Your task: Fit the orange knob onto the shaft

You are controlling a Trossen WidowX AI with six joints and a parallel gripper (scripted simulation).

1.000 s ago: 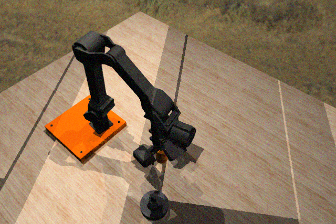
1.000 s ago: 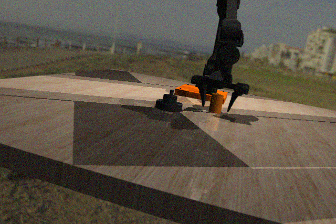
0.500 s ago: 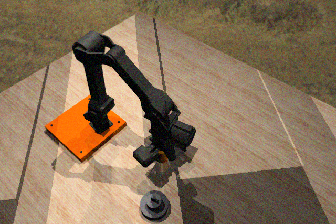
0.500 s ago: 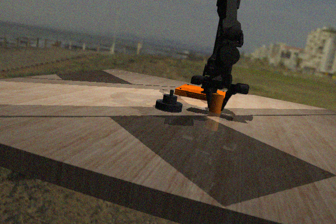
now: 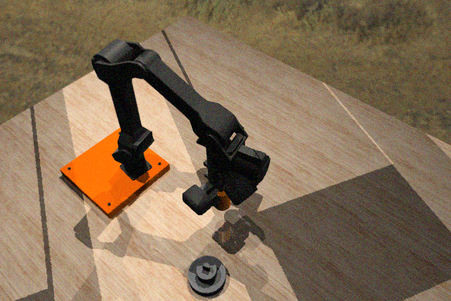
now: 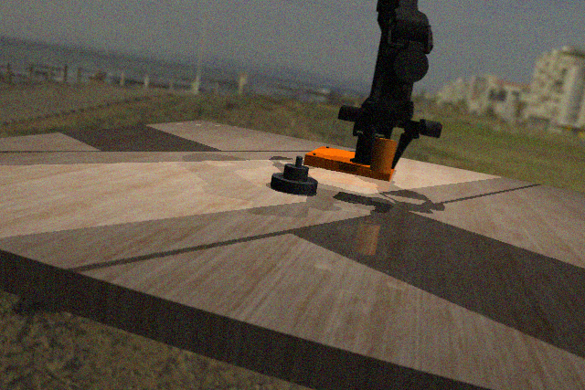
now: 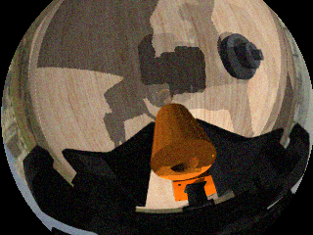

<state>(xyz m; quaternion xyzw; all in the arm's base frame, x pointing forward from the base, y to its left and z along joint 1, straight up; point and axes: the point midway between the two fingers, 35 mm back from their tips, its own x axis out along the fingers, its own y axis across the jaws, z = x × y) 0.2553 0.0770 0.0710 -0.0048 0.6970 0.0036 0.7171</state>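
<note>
Right now the dark round pedestal is 9 cm ahead of my gripper tip, 13 cm to the right of it and 3 cm below it. The rest, counted from my gripper tip: orange knob: 2 cm above.
</note>
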